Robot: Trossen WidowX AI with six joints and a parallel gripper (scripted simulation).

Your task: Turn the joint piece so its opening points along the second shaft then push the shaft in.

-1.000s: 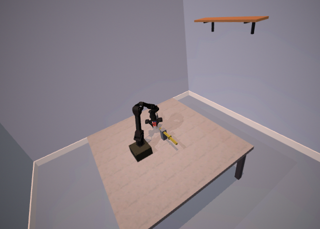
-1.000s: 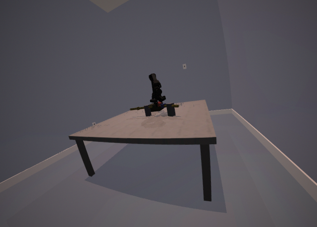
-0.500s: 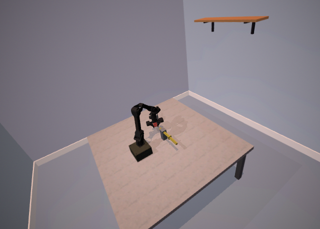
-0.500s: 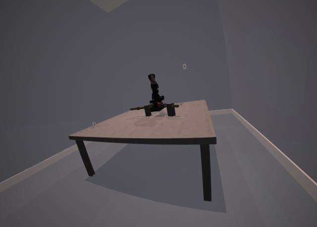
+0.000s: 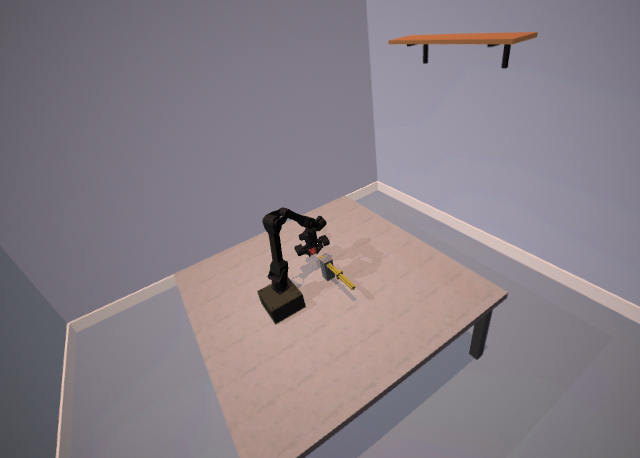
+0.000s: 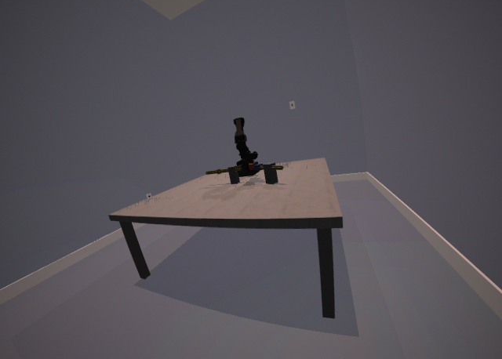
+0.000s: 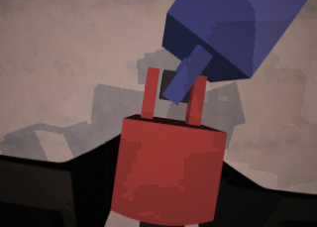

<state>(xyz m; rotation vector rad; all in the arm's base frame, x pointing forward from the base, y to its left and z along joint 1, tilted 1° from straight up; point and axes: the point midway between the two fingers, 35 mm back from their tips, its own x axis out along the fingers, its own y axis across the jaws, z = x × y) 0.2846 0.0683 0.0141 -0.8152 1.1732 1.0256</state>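
Right now the red joint piece is 1 cm to the left of my gripper tip and 4 cm above it.
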